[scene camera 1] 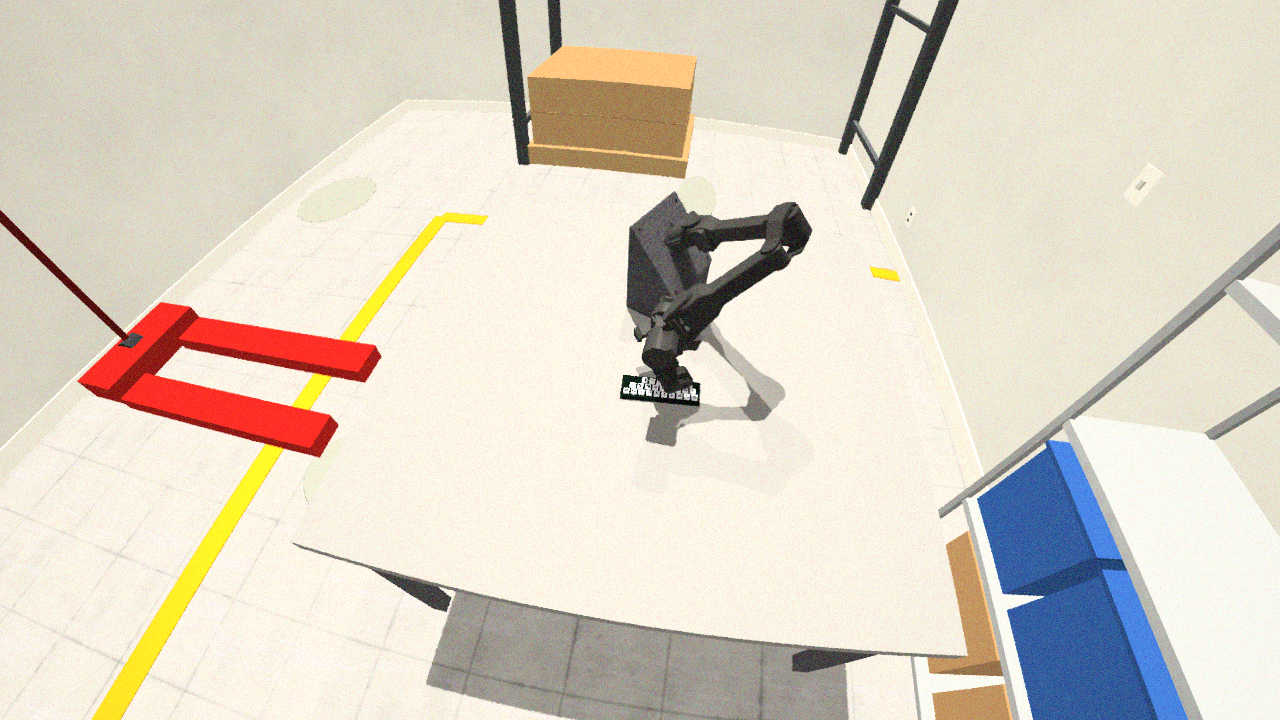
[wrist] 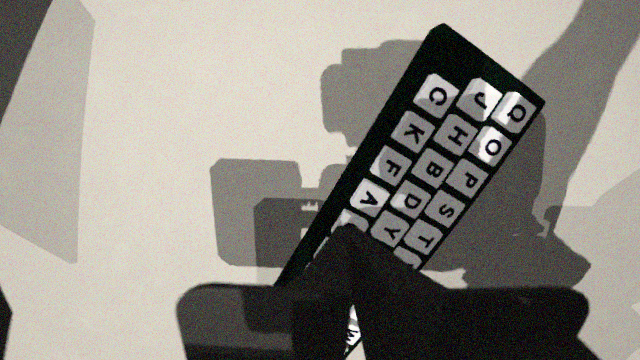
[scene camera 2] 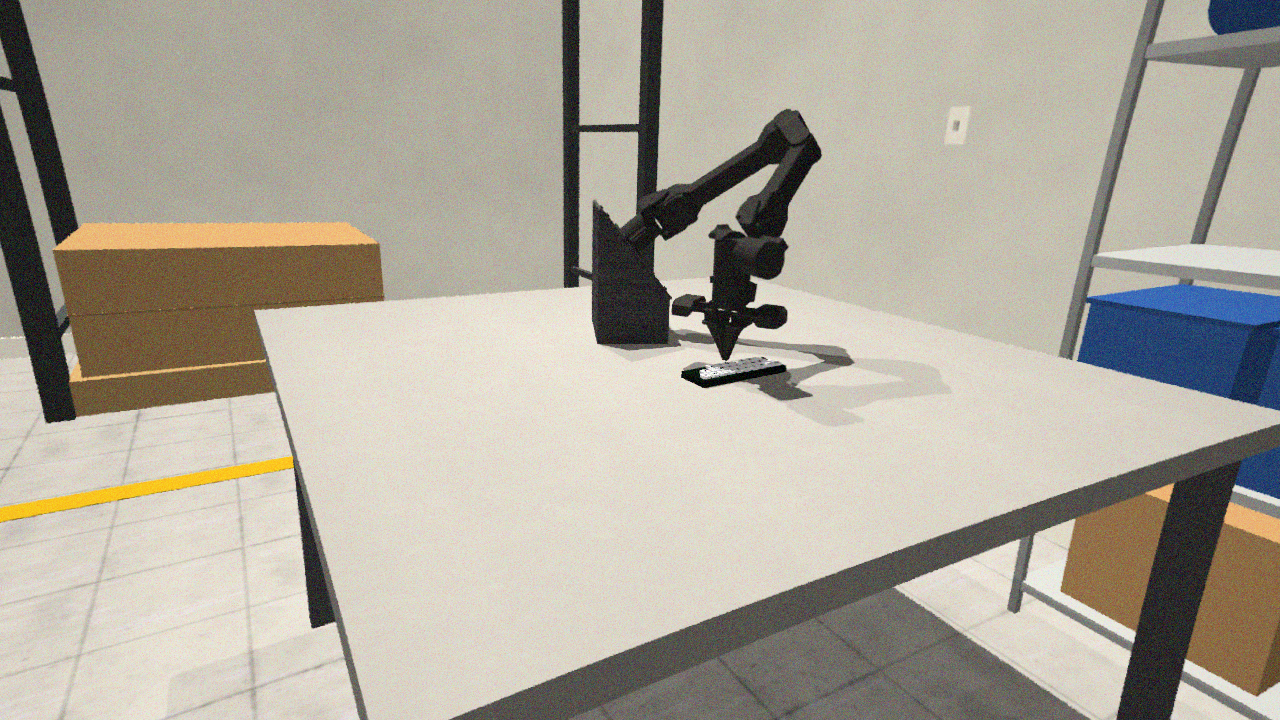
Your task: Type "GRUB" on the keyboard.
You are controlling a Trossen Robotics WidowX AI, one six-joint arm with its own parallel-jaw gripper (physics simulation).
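Frame: origin at the arm's base, x ahead, y left, z up, level; centimetres.
Seen in the pictures: gripper, fingertip midpoint: (scene camera 1: 659, 379) (wrist: 345, 235) (scene camera 2: 725, 360); arm's base, origin of the base link: (scene camera 1: 674, 239) (scene camera 2: 627, 241).
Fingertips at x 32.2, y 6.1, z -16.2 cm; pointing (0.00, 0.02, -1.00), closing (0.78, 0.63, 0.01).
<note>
Pixels of each thing's top centre, then the offset from my fingertips to it. Level surfaces: height alone.
- keyboard, middle of its top: (wrist: 385, 238) (scene camera 2: 735, 365) (scene camera 1: 661, 387) dz -0.5, dx +1.8, dy +0.9 cm
- table, its level: dz -2.1 cm
- partly covered key, middle of its top: (wrist: 350, 229) dz -0.5, dx +0.2, dy +0.2 cm
- B key, middle of its top: (wrist: 434, 169) dz -0.5, dx +1.0, dy +4.7 cm
The keyboard (scene camera 1: 633, 391) (scene camera 2: 747, 369) (wrist: 446, 48) is a small black board with light lettered keys, lying on the table (scene camera 1: 537, 501) (scene camera 2: 581, 501) (wrist: 150, 100). My gripper (scene camera 1: 669, 383) (scene camera 2: 725, 358) (wrist: 345, 235) is shut and empty and points down at the keys. In the wrist view the fingertips overlap a partly covered key (wrist: 348, 220) just past the A key (wrist: 370, 198); its letter is hidden. Whether they touch it, I cannot tell. The B key (wrist: 433, 170) shows in the middle row. G, R and U cannot be read; the fingers hide the lower part of the keyboard.
The arm's dark base (scene camera 1: 657, 259) (scene camera 2: 626, 295) stands on the table behind the keyboard. A red pallet jack (scene camera 1: 161, 358) is on the floor at the left. Cardboard boxes (scene camera 1: 613, 98) (scene camera 2: 214, 277) stand behind. Blue bins (scene camera 1: 1042, 519) (scene camera 2: 1163, 340) are on shelves at the right.
</note>
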